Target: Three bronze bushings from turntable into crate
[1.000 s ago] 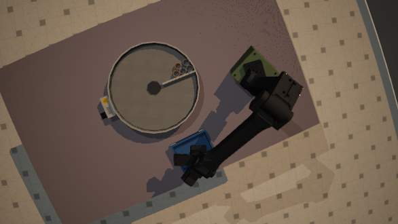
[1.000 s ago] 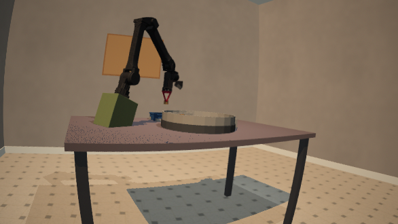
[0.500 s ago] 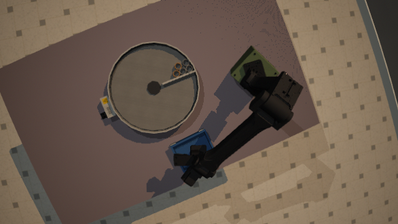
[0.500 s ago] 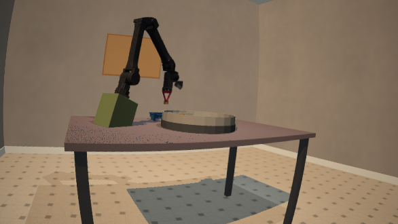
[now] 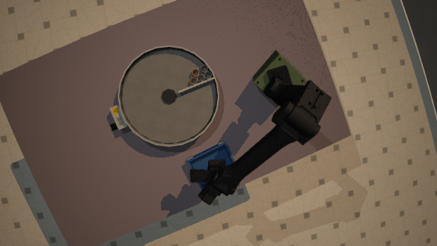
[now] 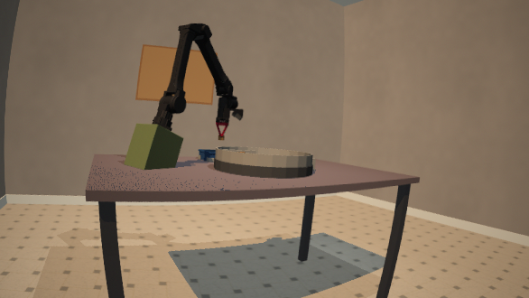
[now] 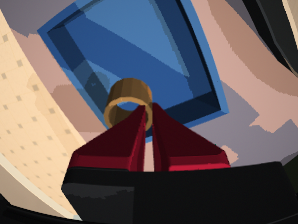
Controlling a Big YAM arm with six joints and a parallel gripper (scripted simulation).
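My hand is 11 cm above the blue crate and 1 cm to the right of it. Round my hand: turntable: 34 cm to the right, 9 cm ahead, 8 cm below.
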